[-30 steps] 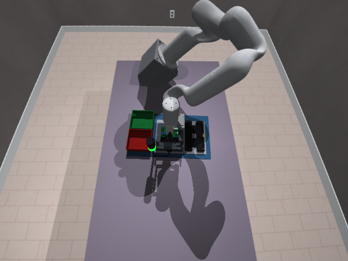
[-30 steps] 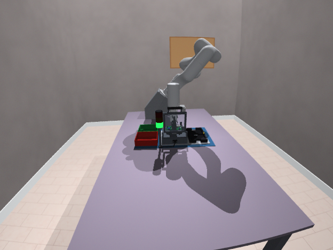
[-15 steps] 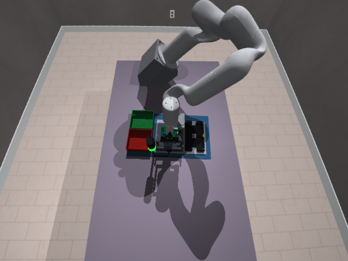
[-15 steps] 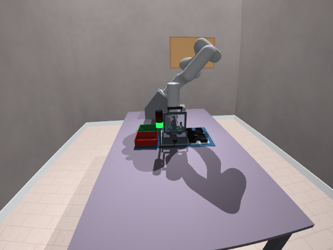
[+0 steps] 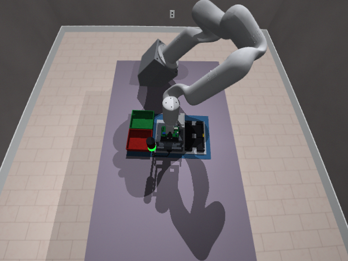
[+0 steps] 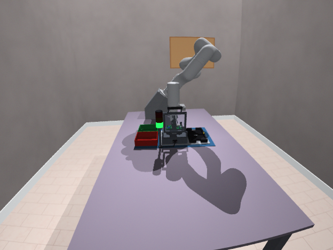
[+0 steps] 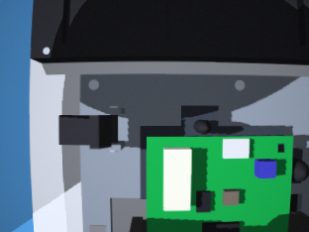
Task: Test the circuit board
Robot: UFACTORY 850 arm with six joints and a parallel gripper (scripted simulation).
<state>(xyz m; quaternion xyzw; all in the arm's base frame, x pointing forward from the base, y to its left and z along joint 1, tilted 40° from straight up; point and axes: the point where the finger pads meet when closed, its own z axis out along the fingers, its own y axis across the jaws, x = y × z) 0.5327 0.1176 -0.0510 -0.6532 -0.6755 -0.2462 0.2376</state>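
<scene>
Right now the tester nest is 1 cm ahead of my hand, 1 cm to the left of it and 3 cm below it. The rest, counted from my hand: green circuit board: 1 cm below; clear lid: 12 cm ahead, 9 cm above; red bin: 5 cm ahead, 20 cm to the right, 8 cm below.
</scene>
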